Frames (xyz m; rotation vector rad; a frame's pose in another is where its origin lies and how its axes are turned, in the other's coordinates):
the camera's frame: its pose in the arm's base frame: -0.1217 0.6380 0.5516 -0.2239 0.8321 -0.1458
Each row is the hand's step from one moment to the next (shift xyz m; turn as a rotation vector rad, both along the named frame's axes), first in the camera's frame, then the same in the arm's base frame.
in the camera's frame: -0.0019 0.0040 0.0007 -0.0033 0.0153 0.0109
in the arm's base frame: -0.0006 0.0044 0.0008 0.0066 0.0170 0.0056
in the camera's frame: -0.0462 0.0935 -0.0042 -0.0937 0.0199 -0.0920
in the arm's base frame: -0.0301 0.0997 0.0066 -0.1301 0.0266 0.0020
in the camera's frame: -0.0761 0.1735 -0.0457 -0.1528 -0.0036 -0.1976
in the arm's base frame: -0.0777 0.1777 -0.0193 -0.2491 0.0018 -0.0187
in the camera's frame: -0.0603 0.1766 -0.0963 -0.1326 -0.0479 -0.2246
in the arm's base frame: -0.1047 0.1702 -0.0644 -0.2576 -0.0491 -0.0395
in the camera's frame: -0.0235 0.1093 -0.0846 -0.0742 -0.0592 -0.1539
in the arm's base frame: -0.0743 0.0989 -0.0660 -0.1665 -0.0627 -0.0323
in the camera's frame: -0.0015 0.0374 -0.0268 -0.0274 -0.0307 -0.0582
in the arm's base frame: -0.0195 0.0327 -0.0259 -0.0629 -0.0319 -0.0106
